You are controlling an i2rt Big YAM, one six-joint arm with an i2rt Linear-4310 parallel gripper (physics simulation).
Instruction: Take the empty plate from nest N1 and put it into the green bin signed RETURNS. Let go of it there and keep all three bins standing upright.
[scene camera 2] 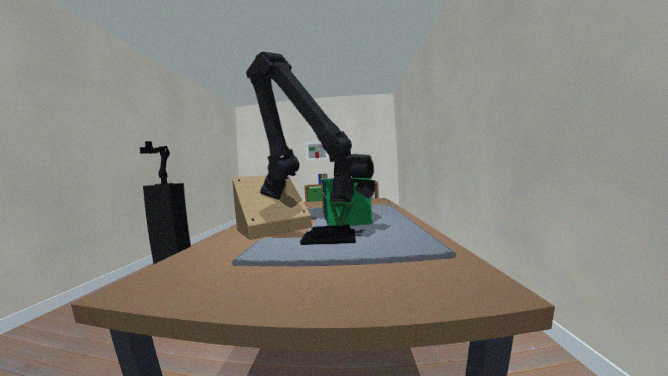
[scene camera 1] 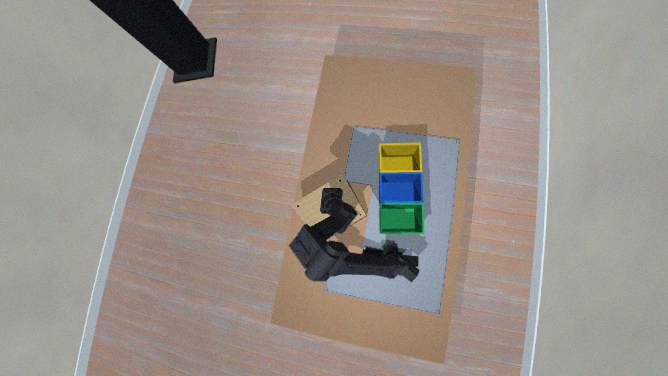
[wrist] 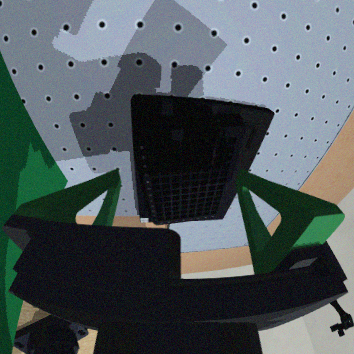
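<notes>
A black gridded plate lies flat on the grey pegboard; plate and nest cannot be told apart, and no N1 label is readable. In scene camera 1 the arm covers most of it. My gripper is open and empty. In the wrist view its green fingertips stand apart, one on each side of the plate's outline; their exact height over it is unclear. The green bin stands upright close beside the gripper, at the left of the wrist view. Its inside shows no plate. Its sign is unreadable.
The blue bin and yellow bin stand upright in a row beyond the green one. The bins stand on the pegboard. The arm's base is on a sloped wooden block beside it.
</notes>
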